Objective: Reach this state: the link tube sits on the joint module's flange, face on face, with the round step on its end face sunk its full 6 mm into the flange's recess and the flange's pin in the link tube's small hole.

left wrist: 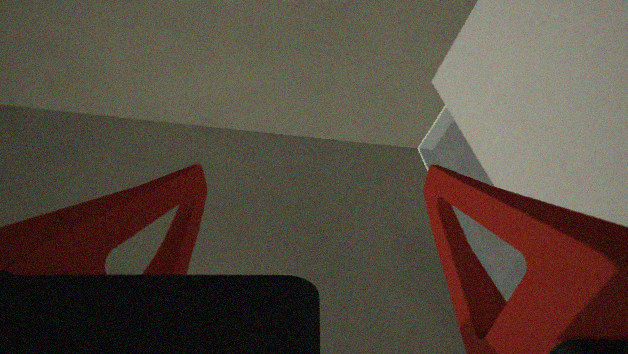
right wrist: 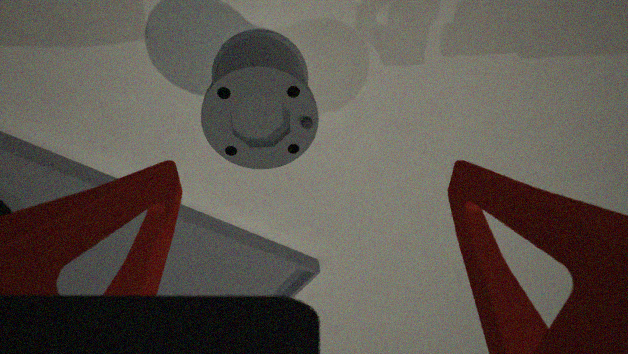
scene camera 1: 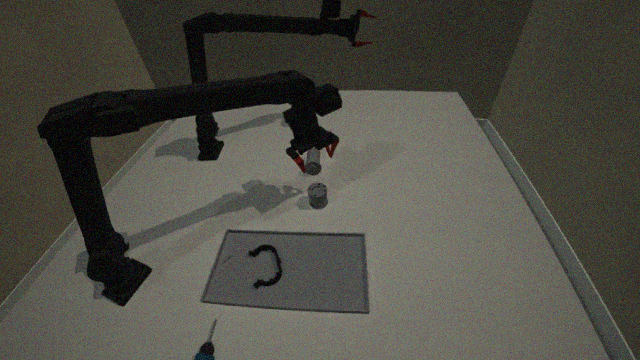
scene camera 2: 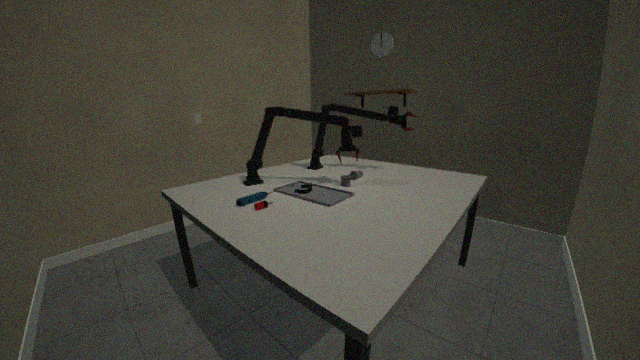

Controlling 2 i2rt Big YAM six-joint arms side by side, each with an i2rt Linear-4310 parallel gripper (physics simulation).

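Places are measured from the left arm's base along level axes (x right, y ahead, z up), in centimetres.
Where they show: left gripper, between the fingertips: (left wrist: pixel 315 177) (scene camera 1: pixel 373 30) (scene camera 2: pixel 416 123); right gripper, between the fingertips: (right wrist: pixel 314 176) (scene camera 1: pixel 317 164) (scene camera 2: pixel 348 163); left arm's base, origin of its link: (scene camera 1: pixel 211 151) (scene camera 2: pixel 315 167); right arm's base, origin of its link: (scene camera 1: pixel 128 282) (scene camera 2: pixel 253 183).
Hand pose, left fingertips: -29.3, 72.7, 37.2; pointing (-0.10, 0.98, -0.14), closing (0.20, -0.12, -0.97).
Things, the pixels of their top centre, and the offset from my left fingertips, as dx, dy, dz. "*": a spot on its surface instead.
- grey joint module, centre of its top: (right wrist: pixel 260 126) (scene camera 1: pixel 317 188) (scene camera 2: pixel 345 175) +60.7, -25.6, -30.8
- grey link tube, centre of its top: (scene camera 1: pixel 312 153) (scene camera 2: pixel 356 169) +42.8, -27.4, -30.8
- shallow grey tray, centre of its top: (right wrist: pixel 44 269) (scene camera 1: pixel 287 265) (scene camera 2: pixel 312 190) +84.1, -33.7, -35.6
- black curved piece, a spot on its surface: (scene camera 1: pixel 279 265) * +84.4, -35.7, -34.6
- blue-handled screwdriver, a spot on its surface: (scene camera 1: pixel 205 352) * +105.6, -49.8, -33.7
- small red tool, centre of its top: (scene camera 2: pixel 264 201) +114.7, -39.3, -33.7
The grey joint module (scene camera 1: pixel 318 197) (scene camera 2: pixel 345 181) (right wrist: pixel 260 160) stands upright on the table, its flange facing up; bolt holes and a central round feature show in the right wrist view. The grey link tube (scene camera 1: pixel 313 159) (scene camera 2: pixel 356 174) lies on its side on the table behind the module, apart from the flange. It does not show in the right wrist view. My right gripper (scene camera 1: pixel 317 162) (scene camera 2: pixel 349 161) (right wrist: pixel 314 176) is open and empty, pointing down above the tube and module area. My left gripper (scene camera 1: pixel 373 31) (scene camera 2: pixel 413 122) (left wrist: pixel 315 177) is open and empty, raised high at the back.
A shallow grey tray (scene camera 1: pixel 330 295) (scene camera 2: pixel 325 199) (right wrist: pixel 225 255) lies in front of the module, with a black curved piece (scene camera 1: pixel 279 265) in it. A blue-handled screwdriver (scene camera 1: pixel 205 352) (scene camera 2: pixel 251 199) and a small red tool (scene camera 2: pixel 260 205) lie beyond the tray.
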